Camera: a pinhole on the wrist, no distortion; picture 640 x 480 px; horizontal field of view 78.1 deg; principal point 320.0 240.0 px. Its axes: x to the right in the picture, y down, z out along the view. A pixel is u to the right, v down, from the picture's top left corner.
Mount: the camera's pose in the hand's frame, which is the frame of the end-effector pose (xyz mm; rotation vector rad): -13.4 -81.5 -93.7 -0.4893 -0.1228 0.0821
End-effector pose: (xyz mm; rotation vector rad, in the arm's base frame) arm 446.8 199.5 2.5 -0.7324 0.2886 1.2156
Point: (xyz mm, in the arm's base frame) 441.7 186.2 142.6
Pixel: 207.3 126.0
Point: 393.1 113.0 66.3
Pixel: 80.9 363.0
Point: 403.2 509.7 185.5
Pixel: 488.9 125.3
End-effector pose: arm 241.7 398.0 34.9 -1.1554 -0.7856 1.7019
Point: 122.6 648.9 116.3
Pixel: outside the picture
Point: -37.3 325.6 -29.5
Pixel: 389.8 305.5
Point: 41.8 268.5 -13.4
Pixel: 313.3 338.5
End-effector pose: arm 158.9 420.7 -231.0 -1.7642 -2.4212 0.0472
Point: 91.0 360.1 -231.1
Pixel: 258.7 32.8
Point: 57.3 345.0 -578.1
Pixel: 302.4 35.0
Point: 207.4 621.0 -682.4
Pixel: 474.0 202.0
